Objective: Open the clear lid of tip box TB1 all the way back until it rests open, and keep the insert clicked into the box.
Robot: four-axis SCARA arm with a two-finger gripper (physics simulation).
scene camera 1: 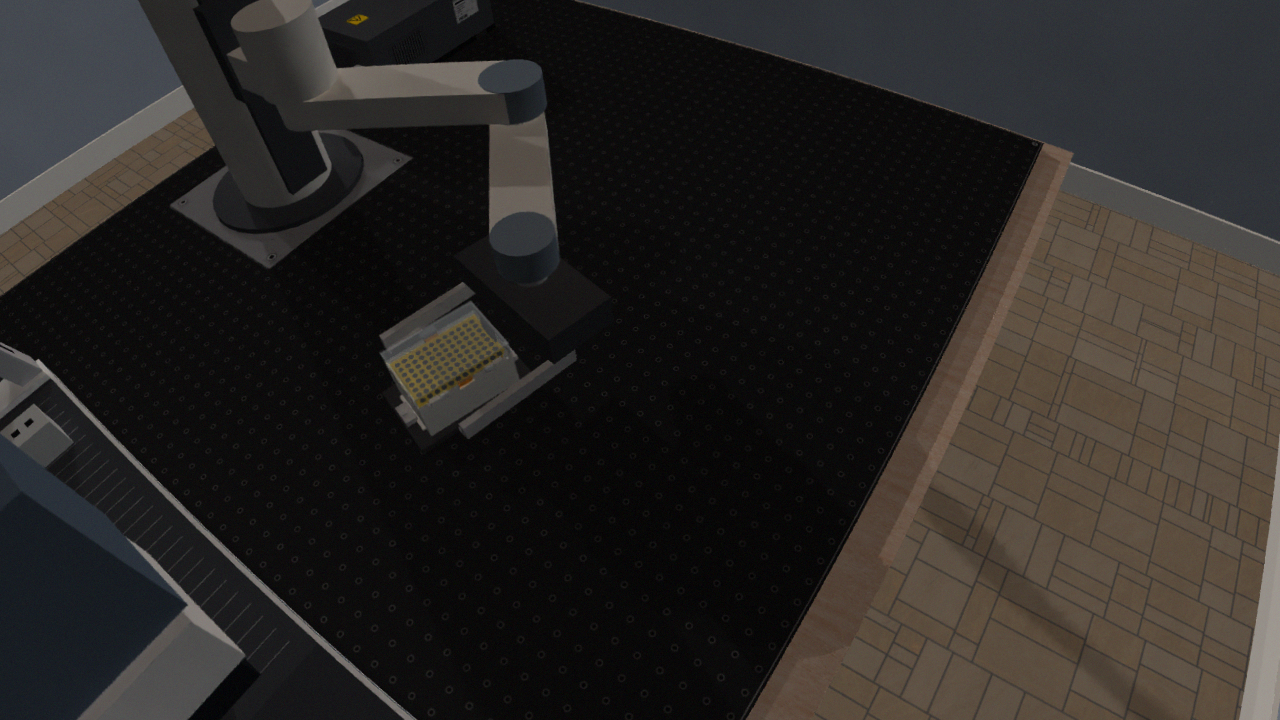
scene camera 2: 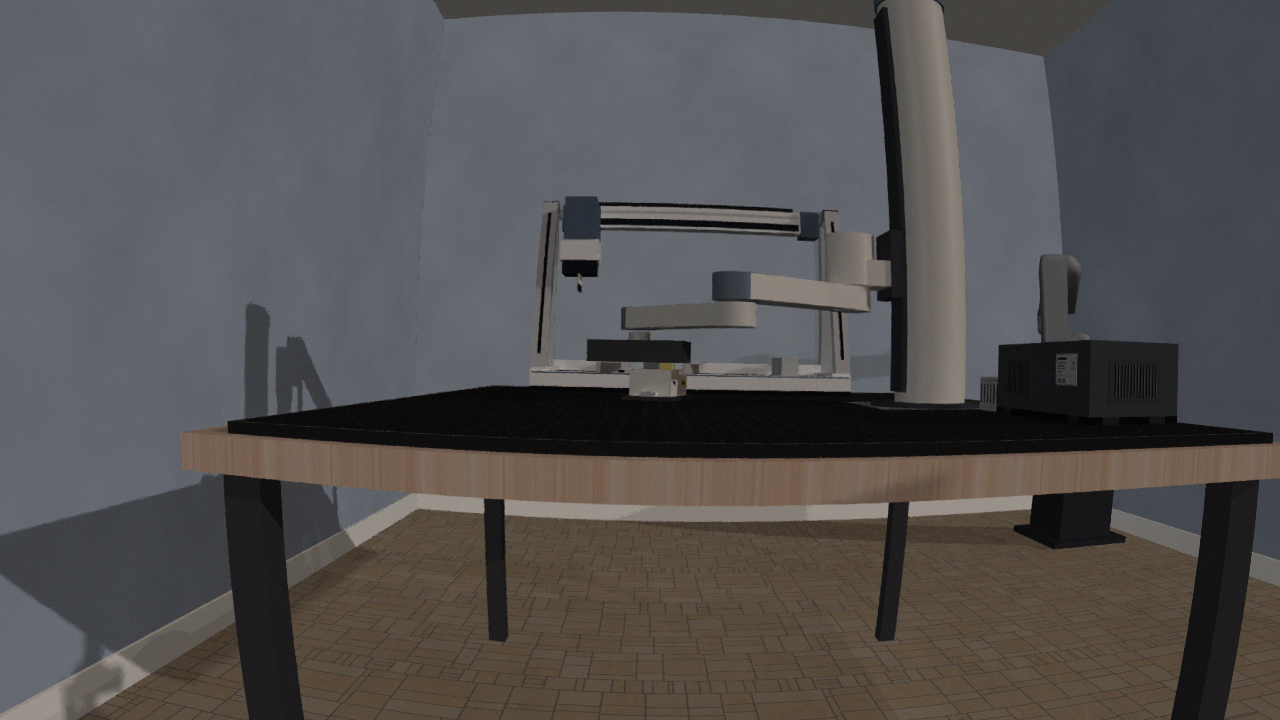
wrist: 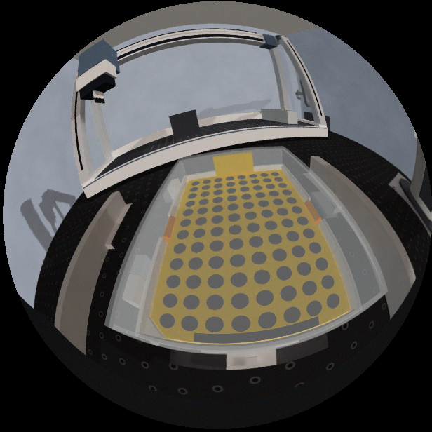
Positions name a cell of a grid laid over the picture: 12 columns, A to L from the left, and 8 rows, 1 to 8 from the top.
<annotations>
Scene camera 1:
clear lid: E4
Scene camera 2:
my gripper: G5
control unit: K5
white head: F3
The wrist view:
my gripper: F4
clear lid: G5
</annotations>
